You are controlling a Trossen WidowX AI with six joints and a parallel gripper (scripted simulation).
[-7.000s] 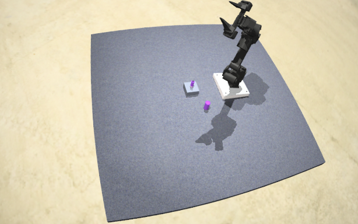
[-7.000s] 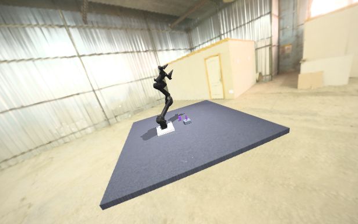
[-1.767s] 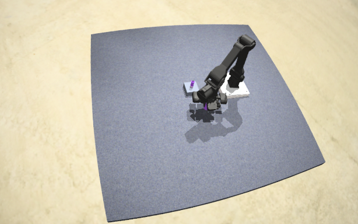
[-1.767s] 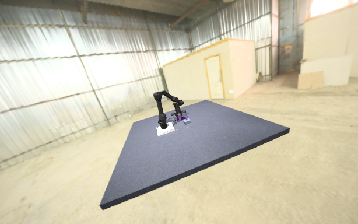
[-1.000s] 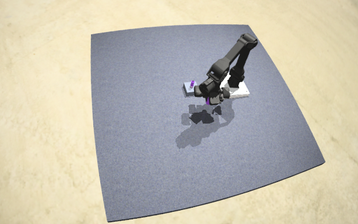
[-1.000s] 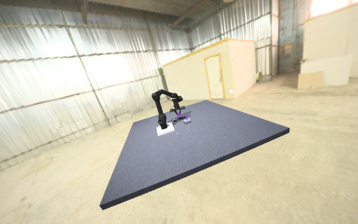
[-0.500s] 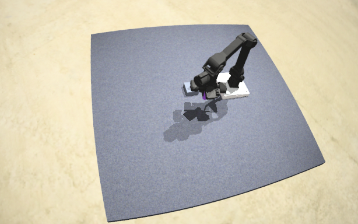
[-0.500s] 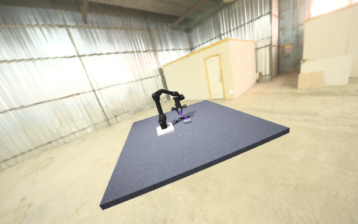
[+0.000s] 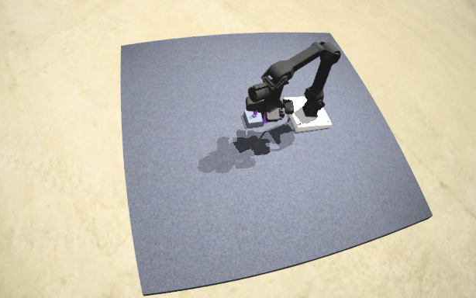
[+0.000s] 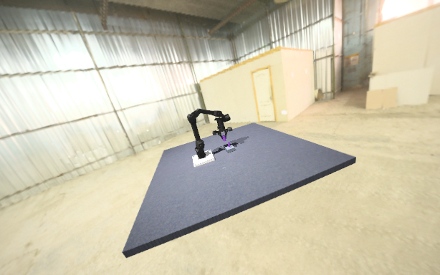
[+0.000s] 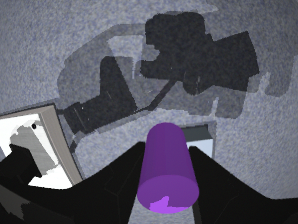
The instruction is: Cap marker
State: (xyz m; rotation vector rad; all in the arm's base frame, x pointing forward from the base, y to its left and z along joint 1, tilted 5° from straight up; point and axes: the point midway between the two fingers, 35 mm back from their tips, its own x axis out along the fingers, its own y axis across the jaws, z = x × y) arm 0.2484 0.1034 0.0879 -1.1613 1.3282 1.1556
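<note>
Right now the holder block is 30 mm ahead of my gripper tip, 70 mm to the right of it and 80 mm below it. Round my gripper tip: cap 10 mm above.
</note>
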